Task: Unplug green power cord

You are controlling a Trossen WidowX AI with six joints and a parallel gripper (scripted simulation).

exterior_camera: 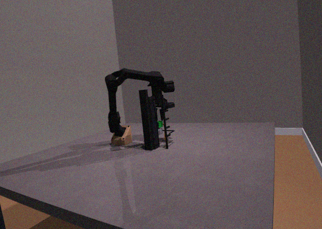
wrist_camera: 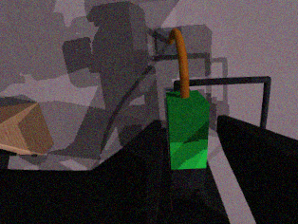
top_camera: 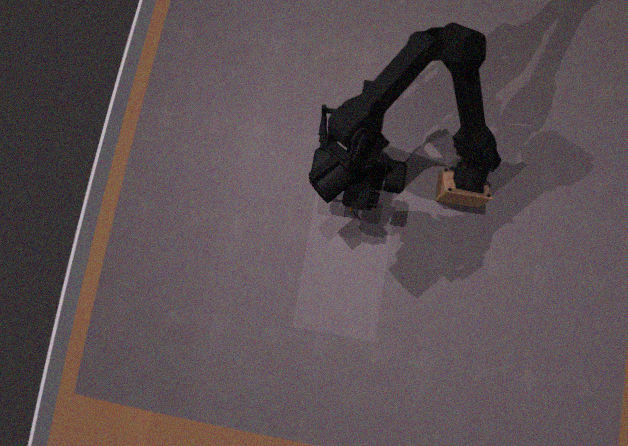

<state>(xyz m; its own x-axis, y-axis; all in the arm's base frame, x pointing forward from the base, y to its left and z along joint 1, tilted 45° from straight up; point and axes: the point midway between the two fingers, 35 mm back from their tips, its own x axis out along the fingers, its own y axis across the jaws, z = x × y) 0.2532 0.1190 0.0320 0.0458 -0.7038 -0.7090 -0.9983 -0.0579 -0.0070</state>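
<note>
The green plug lies 30 mm to the right of my gripper tip and 10 mm below it. The rest, counted from my gripper tip: black upright post (140 mm to the right, 30 mm above).
</note>
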